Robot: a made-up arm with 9 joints.
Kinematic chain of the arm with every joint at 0, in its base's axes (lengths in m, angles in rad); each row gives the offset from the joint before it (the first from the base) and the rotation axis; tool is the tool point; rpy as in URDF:
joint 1: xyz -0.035 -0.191 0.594 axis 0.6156 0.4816 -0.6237
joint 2: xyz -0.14 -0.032 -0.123 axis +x
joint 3: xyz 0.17 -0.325 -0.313 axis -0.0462 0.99 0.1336
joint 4: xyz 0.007 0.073 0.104 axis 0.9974 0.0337 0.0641
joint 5: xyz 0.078 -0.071 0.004 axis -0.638 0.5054 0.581
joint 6: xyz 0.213 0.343 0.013 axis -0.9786 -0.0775 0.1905
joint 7: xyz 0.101 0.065 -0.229 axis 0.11 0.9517 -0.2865
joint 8: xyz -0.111 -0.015 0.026 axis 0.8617 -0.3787 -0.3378
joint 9: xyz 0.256 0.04 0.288 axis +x
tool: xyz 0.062 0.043 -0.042 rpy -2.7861 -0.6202 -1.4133
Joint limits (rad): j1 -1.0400..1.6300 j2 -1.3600..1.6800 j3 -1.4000..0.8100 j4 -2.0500..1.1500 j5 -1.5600..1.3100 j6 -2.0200..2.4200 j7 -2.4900..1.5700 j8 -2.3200..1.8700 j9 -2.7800..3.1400
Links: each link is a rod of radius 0.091 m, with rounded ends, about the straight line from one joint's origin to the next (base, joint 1, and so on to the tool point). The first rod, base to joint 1, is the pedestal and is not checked.
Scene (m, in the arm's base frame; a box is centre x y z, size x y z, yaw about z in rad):
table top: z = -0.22
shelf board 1: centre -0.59 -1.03 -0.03 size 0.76 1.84 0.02 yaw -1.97
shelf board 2: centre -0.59 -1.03 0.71 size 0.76 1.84 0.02 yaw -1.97
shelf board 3: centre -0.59 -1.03 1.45 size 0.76 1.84 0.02 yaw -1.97
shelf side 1: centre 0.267 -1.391 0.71 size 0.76 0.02 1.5 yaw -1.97
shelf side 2: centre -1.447 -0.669 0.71 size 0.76 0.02 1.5 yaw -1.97
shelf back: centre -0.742 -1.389 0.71 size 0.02 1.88 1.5 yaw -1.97
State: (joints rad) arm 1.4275 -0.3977 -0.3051 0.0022 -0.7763 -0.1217 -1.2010 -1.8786 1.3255
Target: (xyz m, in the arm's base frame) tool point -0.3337 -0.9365 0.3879
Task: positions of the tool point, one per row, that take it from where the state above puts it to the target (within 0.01 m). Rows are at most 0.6 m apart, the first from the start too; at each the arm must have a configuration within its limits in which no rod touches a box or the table.
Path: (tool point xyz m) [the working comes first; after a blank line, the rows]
Joints at the target: 1.6300 0.0850 -0.6681 0.1875 -1.1869 -0.2166 -1.2963 -1.7575 1.3125
Straight joint move there: clear.

1: 0.1957 -0.8728 0.2466
2: -0.3337 -0.9365 0.3879

